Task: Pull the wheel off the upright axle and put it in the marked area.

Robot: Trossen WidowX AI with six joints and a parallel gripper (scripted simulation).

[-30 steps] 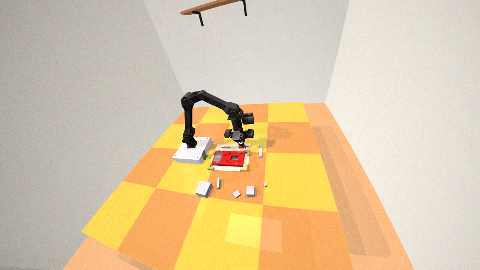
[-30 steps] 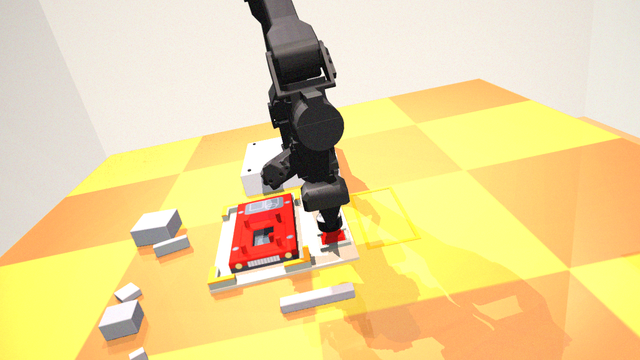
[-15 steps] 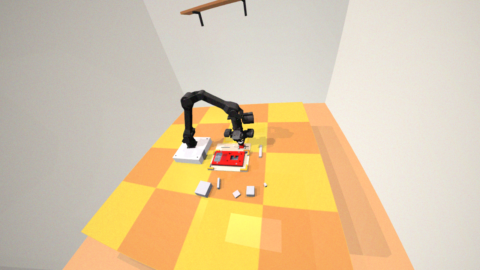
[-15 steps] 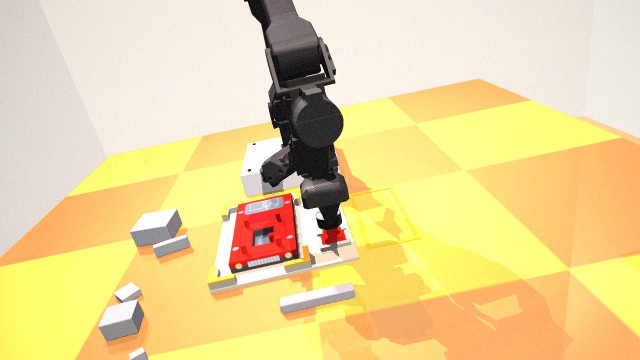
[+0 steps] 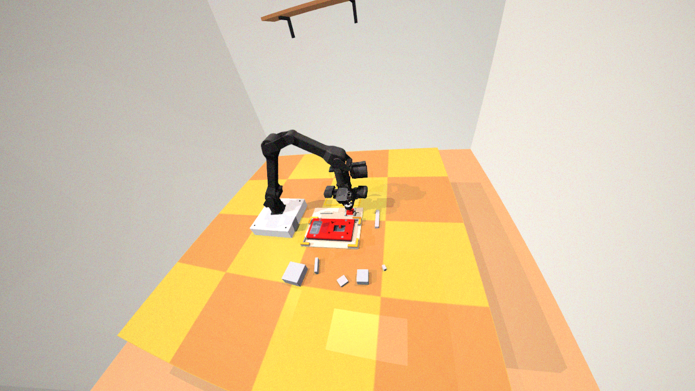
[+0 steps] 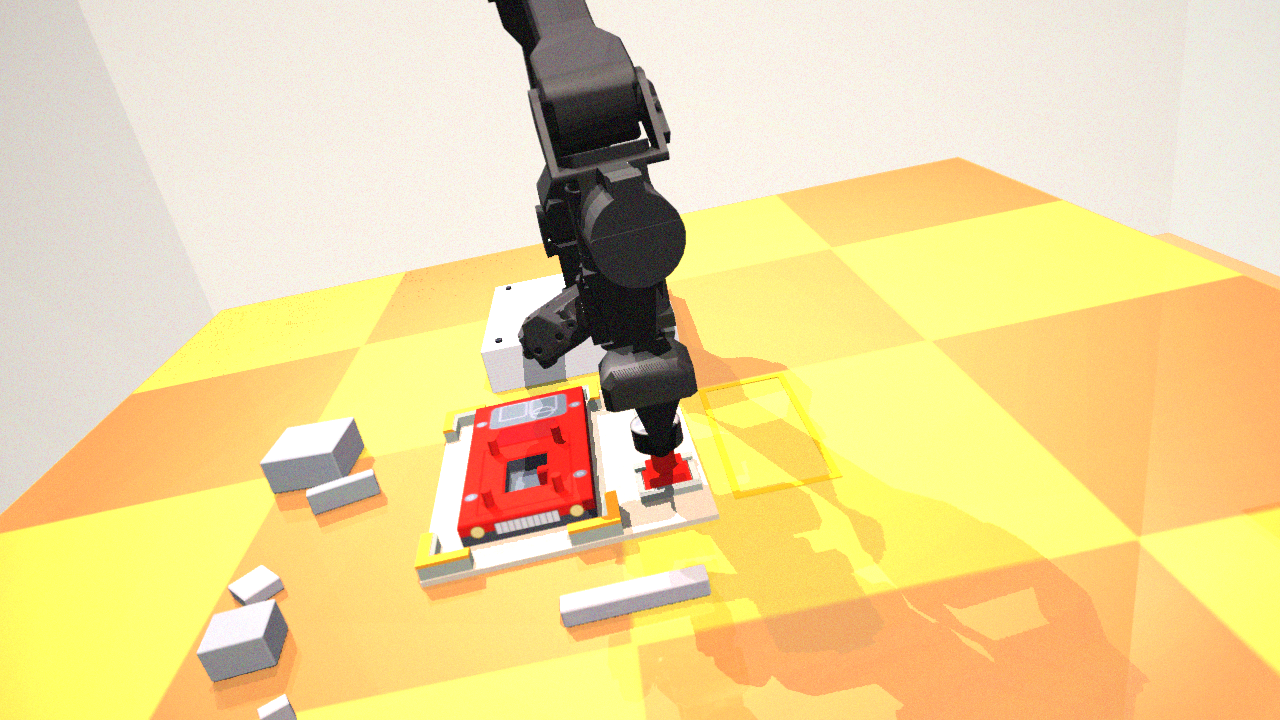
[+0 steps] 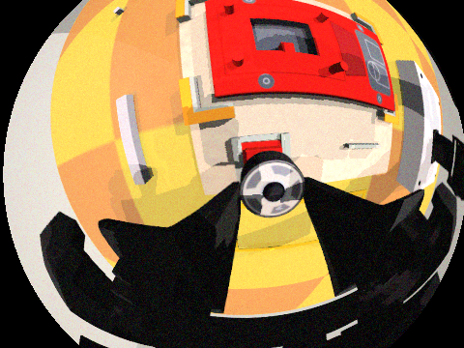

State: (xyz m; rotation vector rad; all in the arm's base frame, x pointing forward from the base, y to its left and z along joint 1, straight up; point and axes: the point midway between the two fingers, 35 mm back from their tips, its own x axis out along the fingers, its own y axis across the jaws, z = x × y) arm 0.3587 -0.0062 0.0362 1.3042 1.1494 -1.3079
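Right now my gripper tip is 130 mm short of the long grey bar, 50 mm to the left of it and 40 mm above it.
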